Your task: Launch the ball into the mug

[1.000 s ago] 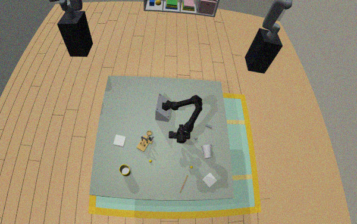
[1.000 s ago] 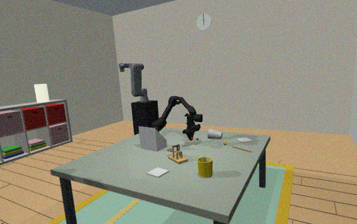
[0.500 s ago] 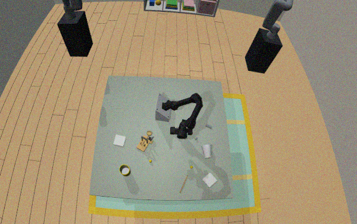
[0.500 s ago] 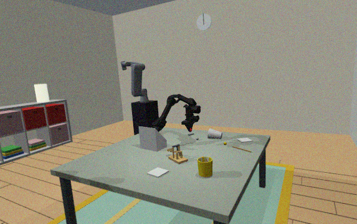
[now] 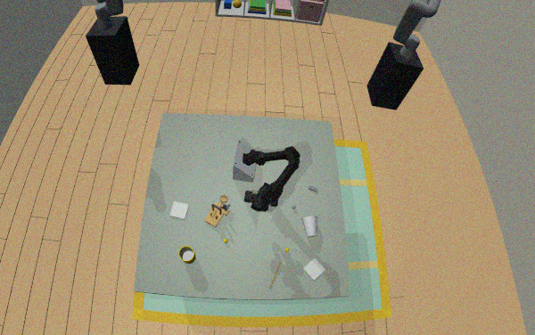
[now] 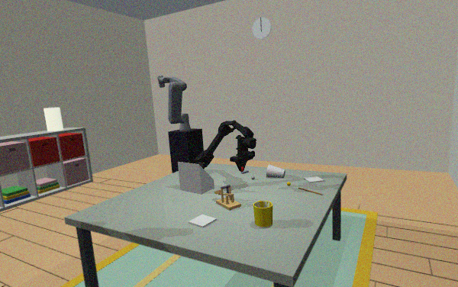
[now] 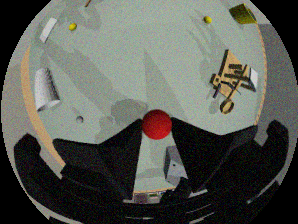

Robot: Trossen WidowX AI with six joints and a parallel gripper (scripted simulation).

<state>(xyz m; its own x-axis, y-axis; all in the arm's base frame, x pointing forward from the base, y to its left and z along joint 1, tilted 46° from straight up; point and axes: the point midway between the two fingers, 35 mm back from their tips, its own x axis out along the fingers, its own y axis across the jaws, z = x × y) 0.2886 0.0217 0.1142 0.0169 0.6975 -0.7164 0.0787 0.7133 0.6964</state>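
Right now the wooden catapult is 20 mm ahead of my gripper tip, 220 mm to the right of it and 80 mm below it. The rest, counted from my gripper tip: wooden stick (400 mm ahead, 120 mm to the left, 130 mm below); then red ball (10 mm above); then grey block (180 mm behind, 360 mm to the left, 130 mm below).
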